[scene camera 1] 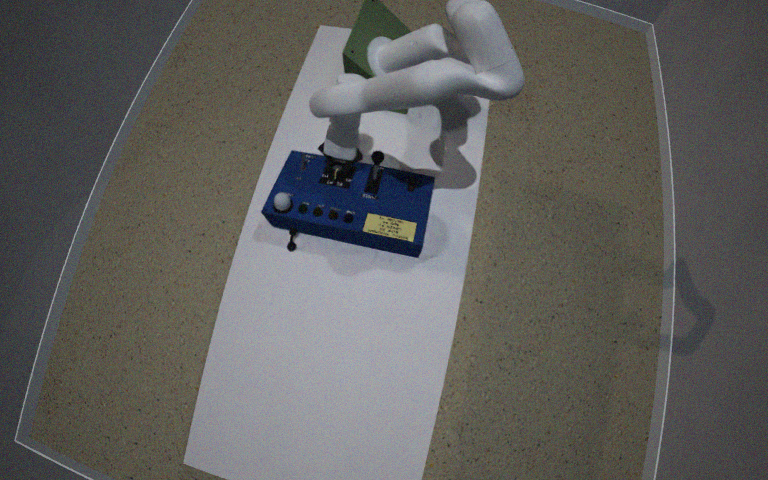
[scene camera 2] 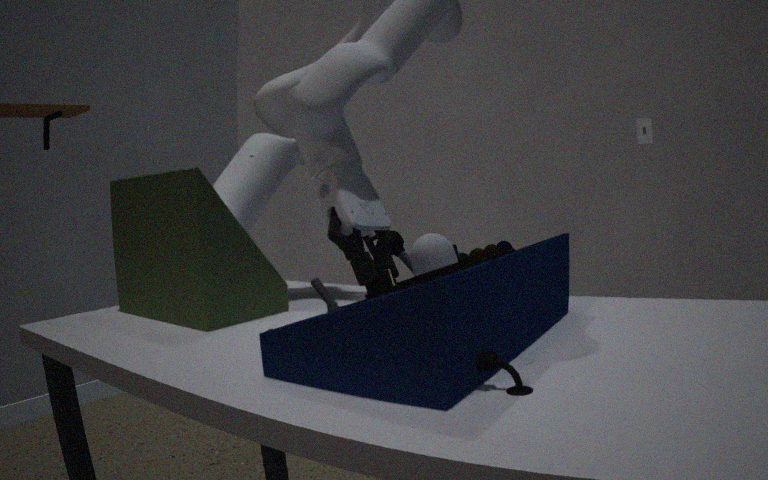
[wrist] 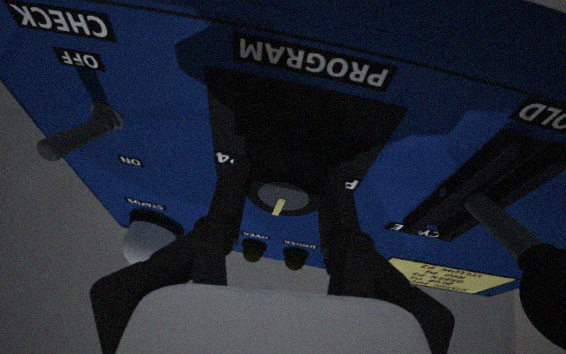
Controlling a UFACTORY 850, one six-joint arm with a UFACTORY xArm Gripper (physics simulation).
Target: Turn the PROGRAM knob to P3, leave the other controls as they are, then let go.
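The blue control box point(scene camera 1: 351, 203) point(scene camera 2: 419, 339) point(wrist: 165, 135) carries the PROGRAM knob point(wrist: 290, 194), a round dark knob with a grey cap and yellow pointer mark. My gripper point(scene camera 1: 337, 168) point(scene camera 2: 378, 280) point(wrist: 285, 178) is shut on it, one finger on each side. In the wrist view the mark points down and slightly left. The P4 label point(wrist: 224, 158) is partly covered at the left finger, and another partly covered label shows at the right finger. P2 and P3 are hidden there, so I cannot tell the exact setting.
The CHECK lever point(wrist: 80, 134) stands left of the knob in the wrist view. The black-balled HOLD/CYCLE lever point(scene camera 1: 377, 157) point(wrist: 545, 295) stands on the other side. A white dome point(scene camera 1: 282, 201) point(scene camera 2: 433, 253) point(wrist: 150, 240), small lamps and a yellow card point(scene camera 1: 390, 226) point(wrist: 450, 276) are nearby. A green block point(scene camera 2: 198, 249) stands behind.
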